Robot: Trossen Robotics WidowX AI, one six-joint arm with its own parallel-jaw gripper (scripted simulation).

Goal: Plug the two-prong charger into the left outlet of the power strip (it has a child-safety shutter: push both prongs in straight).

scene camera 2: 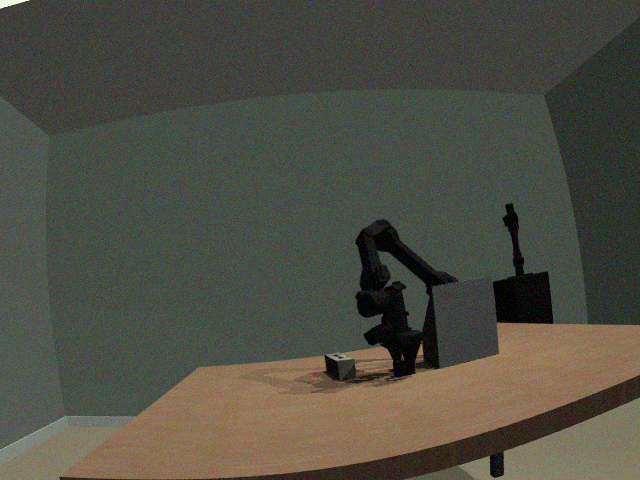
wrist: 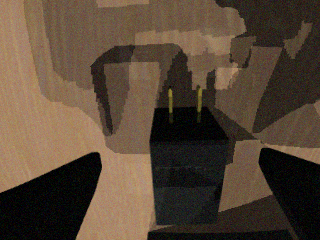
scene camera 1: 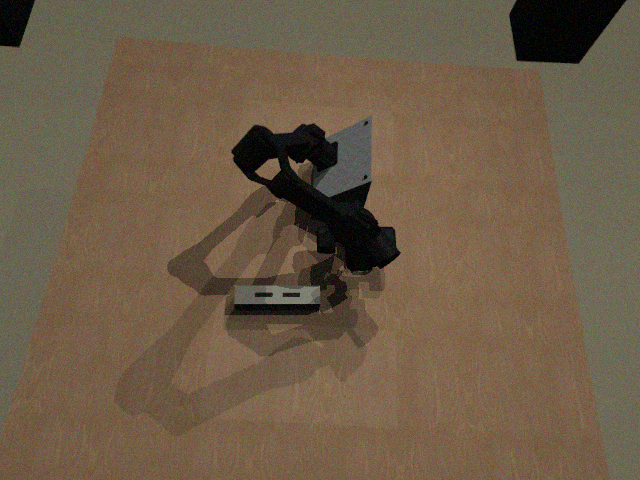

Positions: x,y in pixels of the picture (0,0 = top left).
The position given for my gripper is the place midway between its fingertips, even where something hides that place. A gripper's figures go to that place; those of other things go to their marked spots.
Labels:
My gripper (wrist: 180,158) is 10 cm from the lens. A dark two-prong charger (wrist: 188,147) is 7 cm from the lens.

